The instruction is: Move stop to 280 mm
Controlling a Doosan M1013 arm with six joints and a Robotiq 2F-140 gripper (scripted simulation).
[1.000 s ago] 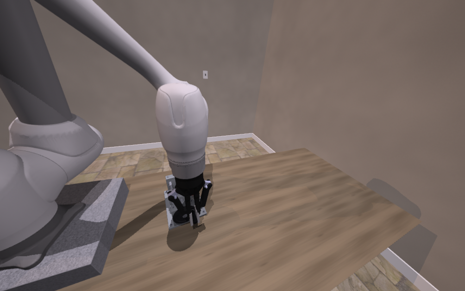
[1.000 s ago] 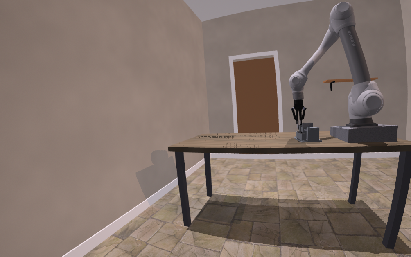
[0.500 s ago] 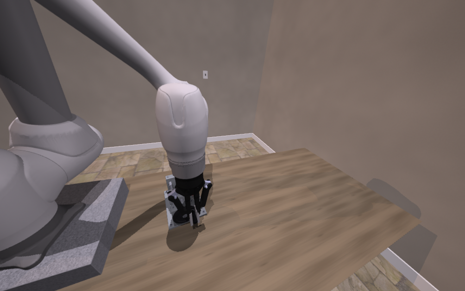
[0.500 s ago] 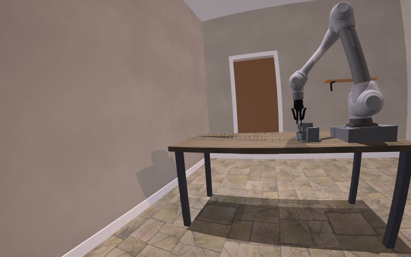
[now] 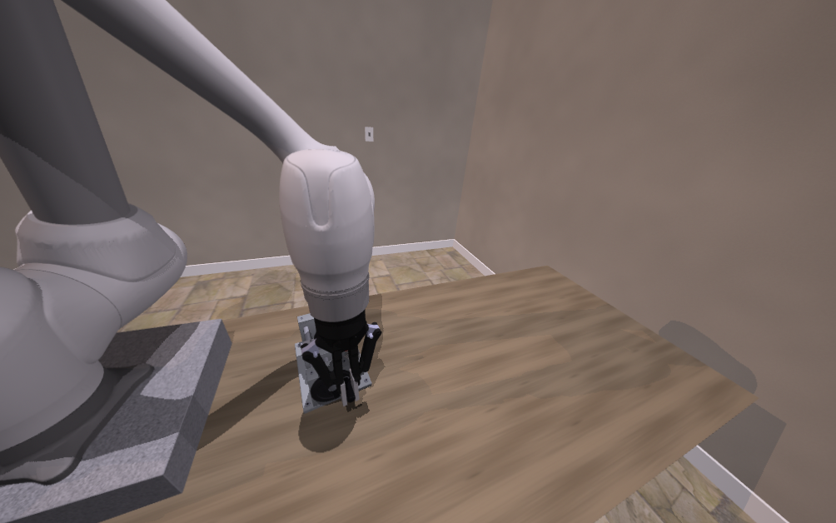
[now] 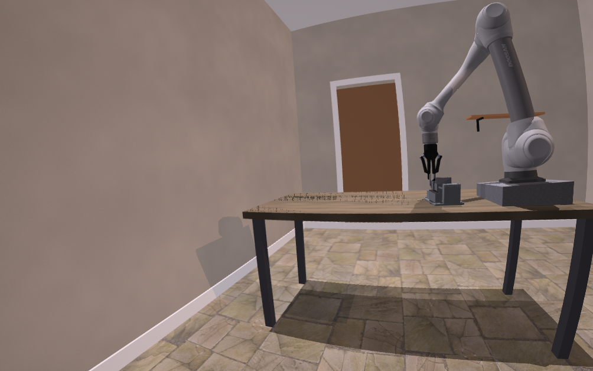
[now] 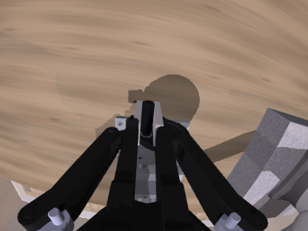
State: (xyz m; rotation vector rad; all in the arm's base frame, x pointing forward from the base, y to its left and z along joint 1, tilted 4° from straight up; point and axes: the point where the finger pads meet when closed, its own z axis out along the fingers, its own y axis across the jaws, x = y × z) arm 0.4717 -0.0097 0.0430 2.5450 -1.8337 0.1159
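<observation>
Now: the handwheel 20 mm to the left of my hand, 20 mm below it and 10 mm behind it.
</observation>
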